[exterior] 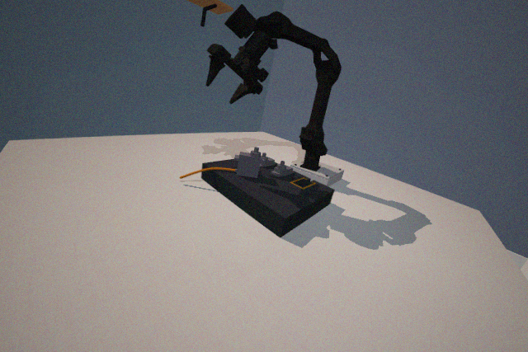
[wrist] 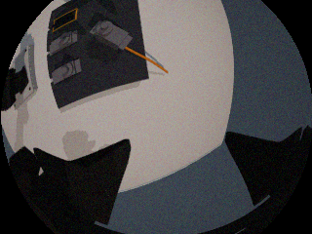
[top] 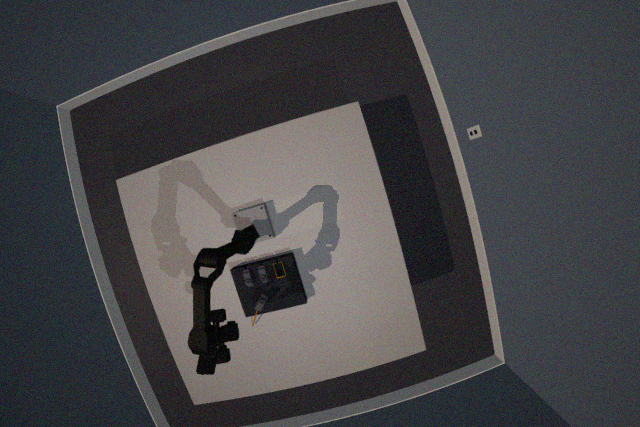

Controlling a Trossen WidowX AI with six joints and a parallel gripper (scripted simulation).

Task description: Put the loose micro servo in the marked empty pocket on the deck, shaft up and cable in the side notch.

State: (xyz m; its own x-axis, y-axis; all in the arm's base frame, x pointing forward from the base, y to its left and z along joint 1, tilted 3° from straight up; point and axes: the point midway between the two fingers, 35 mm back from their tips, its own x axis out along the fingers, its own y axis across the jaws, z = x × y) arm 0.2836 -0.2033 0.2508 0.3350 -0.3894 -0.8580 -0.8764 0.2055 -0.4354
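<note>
The dark deck is 22 cm below my gripper tip and 17 cm to the left of it.
</note>
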